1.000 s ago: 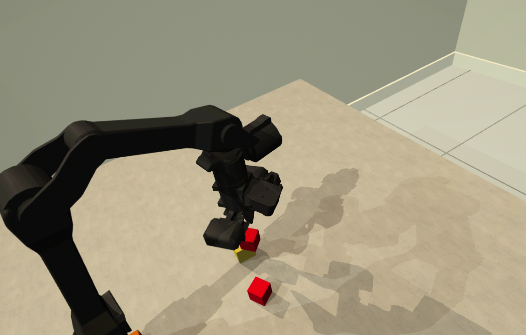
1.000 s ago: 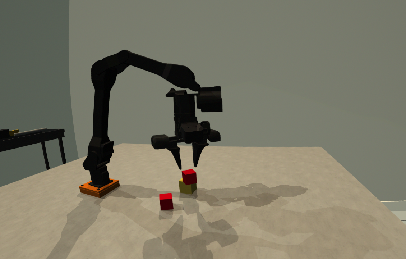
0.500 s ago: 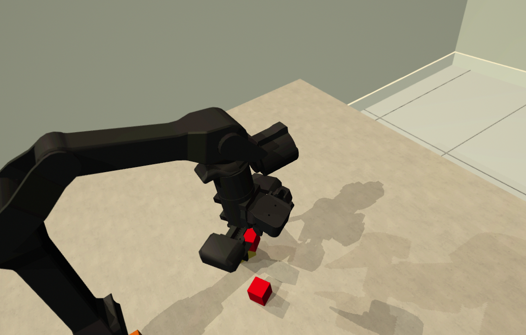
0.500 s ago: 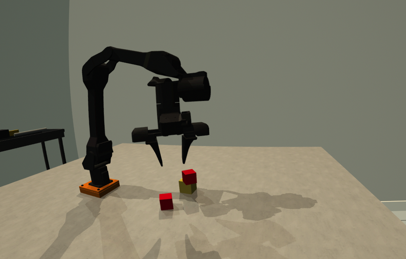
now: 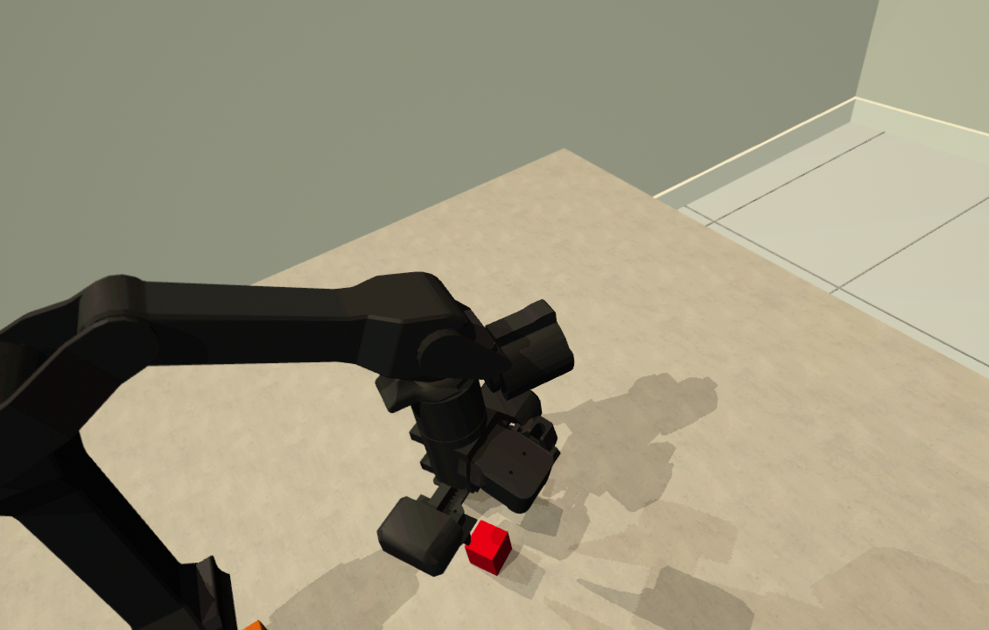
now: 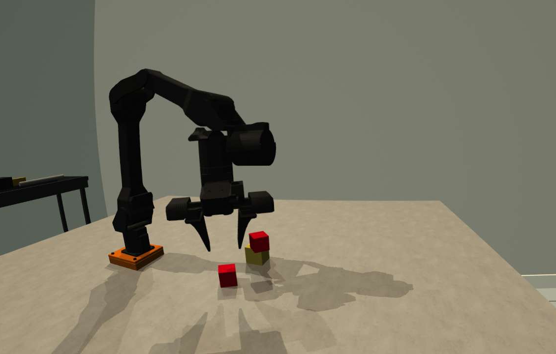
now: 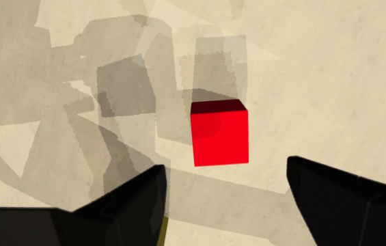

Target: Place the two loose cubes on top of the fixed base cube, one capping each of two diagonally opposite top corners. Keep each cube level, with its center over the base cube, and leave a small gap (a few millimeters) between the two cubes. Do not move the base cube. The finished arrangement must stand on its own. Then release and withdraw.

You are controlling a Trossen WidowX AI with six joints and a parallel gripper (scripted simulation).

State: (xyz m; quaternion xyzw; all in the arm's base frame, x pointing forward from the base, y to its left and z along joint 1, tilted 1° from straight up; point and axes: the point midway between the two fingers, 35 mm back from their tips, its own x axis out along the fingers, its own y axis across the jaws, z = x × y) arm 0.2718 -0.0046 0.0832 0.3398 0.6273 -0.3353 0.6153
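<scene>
Now: the yellow base cube 110 mm to the left of my gripper tip, 50 mm below it and 10 mm ahead of it.
</scene>
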